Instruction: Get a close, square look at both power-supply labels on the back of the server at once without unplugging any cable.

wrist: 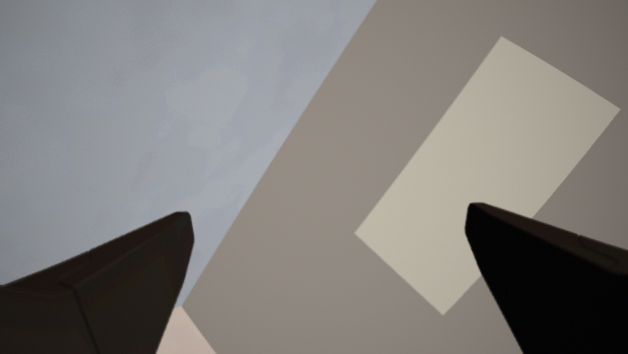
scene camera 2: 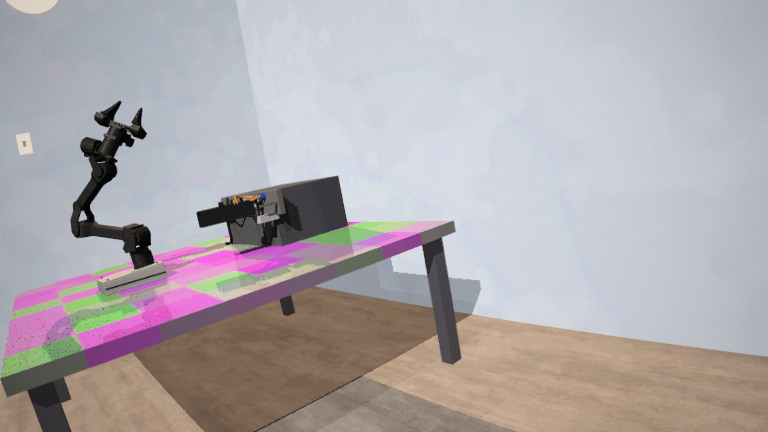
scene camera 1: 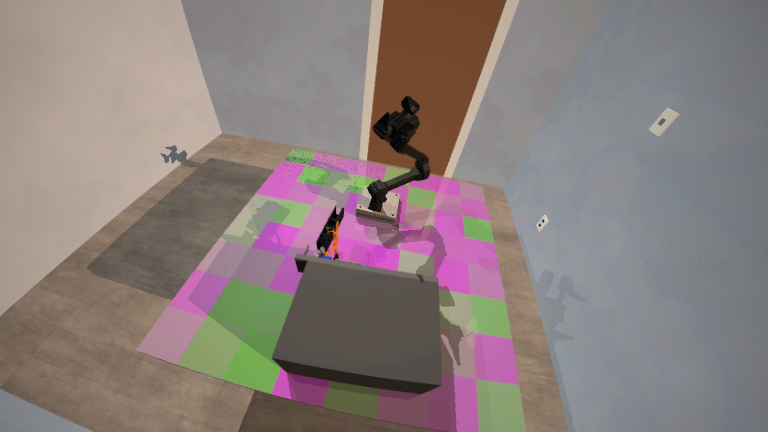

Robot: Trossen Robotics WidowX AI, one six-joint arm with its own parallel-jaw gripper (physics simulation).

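Pixels of known places: gripper, fingertip midpoint: [wrist: 330,222] [scene camera 2: 131,104] [scene camera 1: 398,104]; arm's base, origin of the base link: [scene camera 2: 144,265] [scene camera 1: 375,206].
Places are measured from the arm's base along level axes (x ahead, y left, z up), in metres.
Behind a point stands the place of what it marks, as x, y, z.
The server [scene camera 1: 365,322] @[0.636, 0.085, 0.158] [scene camera 2: 316,206] @[0.651, -0.135, 0.060] is a large dark grey box on the checkered table. Its back faces the arm's base. Orange cables [scene camera 1: 335,240] @[0.345, -0.097, 0.110] [scene camera 2: 244,199] run along a black cable-management arm [scene camera 1: 325,234] @[0.352, -0.133, 0.143] [scene camera 2: 214,215] @[0.242, -0.148, 0.120], which sticks out from one side of the back. The power-supply labels cannot be made out in any view; the server does not show in the wrist view. My gripper [scene camera 1: 389,113] @[0.083, 0.034, 0.557] [scene camera 2: 130,105] @[0.083, 0.034, 0.557] [wrist: 330,222] @[0.083, 0.034, 0.557] is open and empty, raised high above the base with its fingers pointing up, well away from the server.
The arm's base plate [scene camera 1: 365,210] @[0.045, -0.041, 0.002] [scene camera 2: 115,284] @[-0.119, -0.092, -0.021] is on the pink and green table [scene camera 1: 230,306] @[0.635, -0.415, -0.047] [scene camera 2: 300,287] @[0.251, -0.645, -0.079]. A brown door [scene camera 1: 435,59] stands behind the arm. The wrist view shows the ceiling [wrist: 280,240], a pale ceiling panel [wrist: 465,165] and a blue-grey wall [wrist: 100,100].
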